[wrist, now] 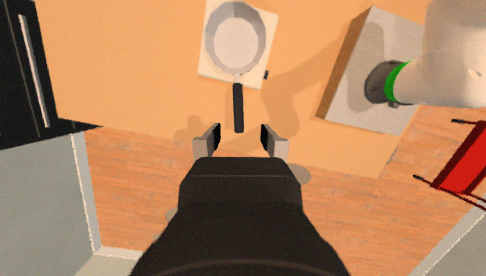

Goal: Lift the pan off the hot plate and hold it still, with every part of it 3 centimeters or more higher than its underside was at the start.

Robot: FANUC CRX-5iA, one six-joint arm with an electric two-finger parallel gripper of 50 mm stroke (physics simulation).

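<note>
A grey round pan (235, 42) rests on the square cream hot plate (270, 30) at the top middle of the wrist view. Its black handle (238, 107) points down the view, toward my gripper. My gripper (240, 131) is open, with nothing between its fingers. The tip of the handle shows near the line between the two fingertips, roughly midway. The fingers seem to be above the handle; the exact height gap is hard to tell from this view.
An orange table top (135, 65) bears the hot plate. A grey block (345, 95) with the robot's pale arm base stands at the right. A black cabinet (42, 65) is at the upper left, a red object (462, 160) at the right edge. Wooden floor (130, 200) lies below.
</note>
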